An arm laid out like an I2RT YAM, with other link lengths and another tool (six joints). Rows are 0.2 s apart.
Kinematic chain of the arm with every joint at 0, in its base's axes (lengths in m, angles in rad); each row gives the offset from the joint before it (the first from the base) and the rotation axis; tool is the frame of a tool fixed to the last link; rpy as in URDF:
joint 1: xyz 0 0 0.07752 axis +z
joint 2: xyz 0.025 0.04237 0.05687 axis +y
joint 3: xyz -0.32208 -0.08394 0 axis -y
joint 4: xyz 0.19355 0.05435 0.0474 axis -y
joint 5: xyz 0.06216 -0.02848 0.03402 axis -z
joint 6: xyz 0.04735 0 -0.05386 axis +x
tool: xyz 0.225 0.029 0 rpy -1.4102 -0.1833 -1.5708
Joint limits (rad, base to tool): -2.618..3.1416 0..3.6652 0..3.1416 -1.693..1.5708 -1.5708..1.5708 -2.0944..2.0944
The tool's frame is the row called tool.
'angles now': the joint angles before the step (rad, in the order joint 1, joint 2, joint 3, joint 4, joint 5, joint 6). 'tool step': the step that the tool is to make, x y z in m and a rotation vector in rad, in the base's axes. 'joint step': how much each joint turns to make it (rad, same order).
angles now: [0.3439, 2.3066, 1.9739, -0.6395, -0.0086, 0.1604]
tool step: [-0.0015, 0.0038, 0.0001, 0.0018, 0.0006, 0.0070]
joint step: [0.0056, 0.0000, 0.0001, -0.0001, -0.0024, -0.0001]
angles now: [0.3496, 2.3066, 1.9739, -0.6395, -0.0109, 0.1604]
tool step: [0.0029, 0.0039, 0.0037, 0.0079, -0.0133, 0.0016]
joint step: [0.0039, -0.0013, 0.0018, 0.0121, -0.0010, 0.0035]
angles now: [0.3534, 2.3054, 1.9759, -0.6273, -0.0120, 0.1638]
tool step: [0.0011, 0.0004, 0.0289, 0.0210, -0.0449, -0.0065]
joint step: [0.0004, -0.0543, -0.0134, 0.0085, 0.0008, 0.0080]
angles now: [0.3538, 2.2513, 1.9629, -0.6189, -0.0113, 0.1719]
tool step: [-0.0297, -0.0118, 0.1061, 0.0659, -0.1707, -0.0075]
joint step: [0.0003, -0.2848, -0.1880, 0.0863, 0.0034, 0.0075]
